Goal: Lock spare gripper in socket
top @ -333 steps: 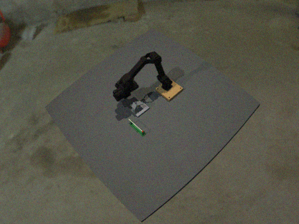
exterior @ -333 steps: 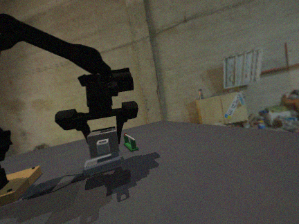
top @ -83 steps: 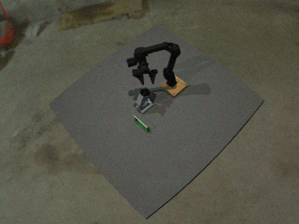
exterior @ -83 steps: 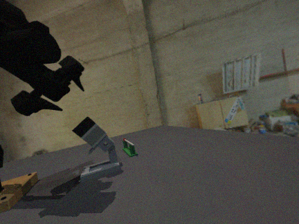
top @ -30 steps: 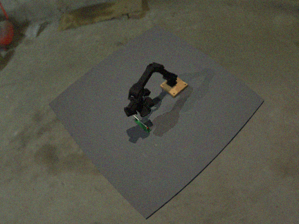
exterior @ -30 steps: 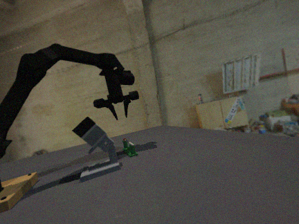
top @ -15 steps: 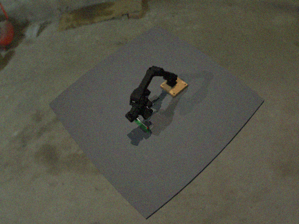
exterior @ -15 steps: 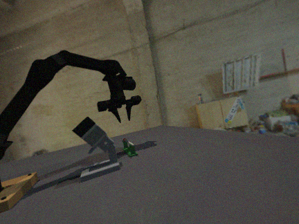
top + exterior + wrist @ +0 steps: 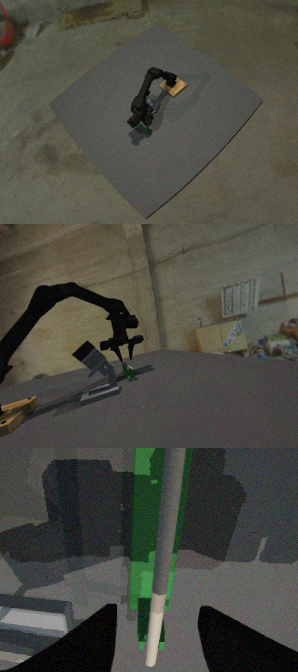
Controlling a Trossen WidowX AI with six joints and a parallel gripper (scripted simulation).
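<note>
The mount is 110 mm behind my gripper tip, 90 mm to the right of it and 10 mm below it. Also, from my gripper tip: spare gripper (130 mm behind, 90 mm to the right, 50 mm above).
</note>
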